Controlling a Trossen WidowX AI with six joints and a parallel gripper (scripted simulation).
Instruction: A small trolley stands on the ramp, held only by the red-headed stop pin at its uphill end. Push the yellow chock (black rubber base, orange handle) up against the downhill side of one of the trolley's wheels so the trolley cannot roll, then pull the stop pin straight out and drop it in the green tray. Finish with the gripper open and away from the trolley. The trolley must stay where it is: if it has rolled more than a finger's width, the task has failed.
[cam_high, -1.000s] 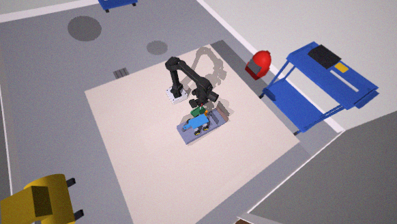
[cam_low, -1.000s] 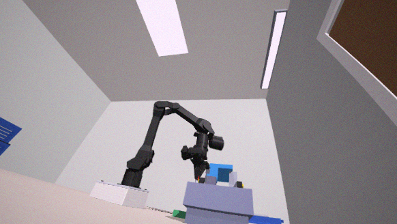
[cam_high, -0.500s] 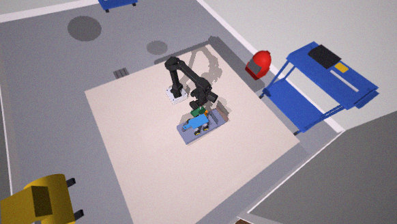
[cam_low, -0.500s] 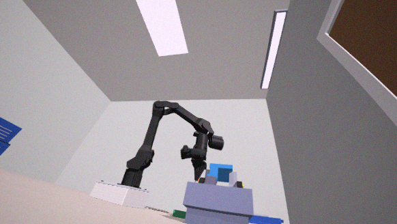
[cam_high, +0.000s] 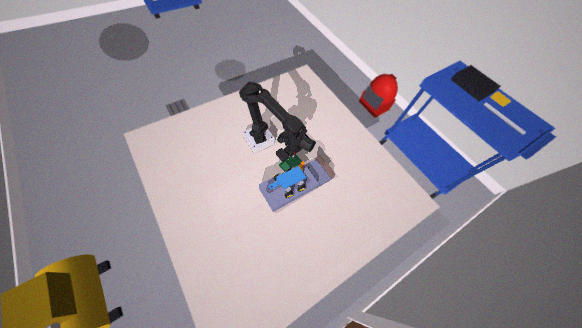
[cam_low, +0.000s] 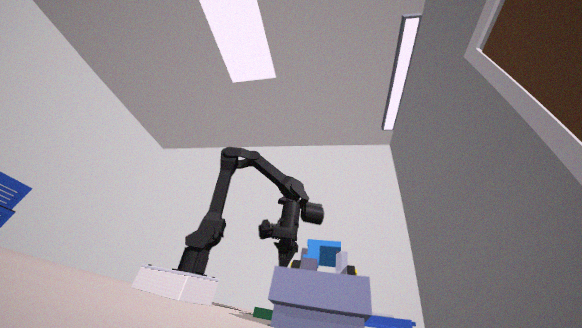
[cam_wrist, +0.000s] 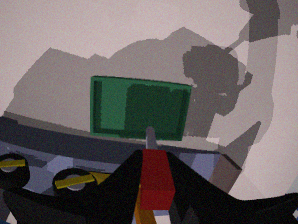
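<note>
Now: gripper tip 120 mm above the green tray and 10 mm to the left of it. Also, from my gripper tip: blue trolley (140 mm ahead, 70 mm to the right); then red-headed stop pin (right at my gripper tip); then yellow chock (70 mm ahead, 30 mm below).
</note>
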